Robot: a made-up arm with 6 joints.
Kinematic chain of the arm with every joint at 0, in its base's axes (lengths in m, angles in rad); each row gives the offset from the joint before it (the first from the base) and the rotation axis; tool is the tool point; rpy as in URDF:
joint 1: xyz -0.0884 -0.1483 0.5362 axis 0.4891 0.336 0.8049
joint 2: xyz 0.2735 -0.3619 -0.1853 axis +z
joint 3: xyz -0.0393 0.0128 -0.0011 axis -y
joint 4: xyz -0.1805 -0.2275 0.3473 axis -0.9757 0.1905 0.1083
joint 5: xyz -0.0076 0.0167 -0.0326 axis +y
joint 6: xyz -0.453 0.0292 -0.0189 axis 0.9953 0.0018 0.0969
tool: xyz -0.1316 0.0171 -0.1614 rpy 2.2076 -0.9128 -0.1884
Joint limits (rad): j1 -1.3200..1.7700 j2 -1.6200..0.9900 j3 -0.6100..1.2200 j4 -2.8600..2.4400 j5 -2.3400..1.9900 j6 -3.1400..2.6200
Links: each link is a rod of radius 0.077 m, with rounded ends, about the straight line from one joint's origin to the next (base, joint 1, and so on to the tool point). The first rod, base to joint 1, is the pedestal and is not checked.
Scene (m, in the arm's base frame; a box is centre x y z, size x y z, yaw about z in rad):
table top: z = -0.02
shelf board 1: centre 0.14 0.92 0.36 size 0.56 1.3 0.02 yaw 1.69
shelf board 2: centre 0.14 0.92 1 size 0.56 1.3 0.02 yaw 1.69
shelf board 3: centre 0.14 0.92 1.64 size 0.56 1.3 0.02 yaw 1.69
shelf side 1: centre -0.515 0.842 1 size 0.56 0.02 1.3 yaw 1.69
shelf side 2: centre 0.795 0.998 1 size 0.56 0.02 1.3 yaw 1.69
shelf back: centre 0.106 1.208 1 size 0.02 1.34 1.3 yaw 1.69
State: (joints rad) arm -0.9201 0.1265 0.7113 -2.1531 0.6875 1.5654
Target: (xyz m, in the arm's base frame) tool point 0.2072 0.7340 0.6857
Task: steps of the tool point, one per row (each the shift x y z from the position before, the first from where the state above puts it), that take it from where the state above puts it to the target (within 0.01 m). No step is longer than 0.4 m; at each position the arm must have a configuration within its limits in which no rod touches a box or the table.
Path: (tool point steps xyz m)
1: 0.0324 0.0371 0.0943
2: 0.0514 0.0017 0.1791
3: 0.1230 -0.0448 0.2217
4: 0.2243 -0.0594 0.2064
5: 0.3129 -0.0159 0.1411
6: 0.3456 0.0811 0.0511
7: 0.2989 0.1997 -0.0329
8: 0.1792 0.2964 -0.0879
9: 0.0199 0.3358 -0.1062
10: -0.1339 0.3059 -0.0951
11: -0.2434 0.2220 -0.0695

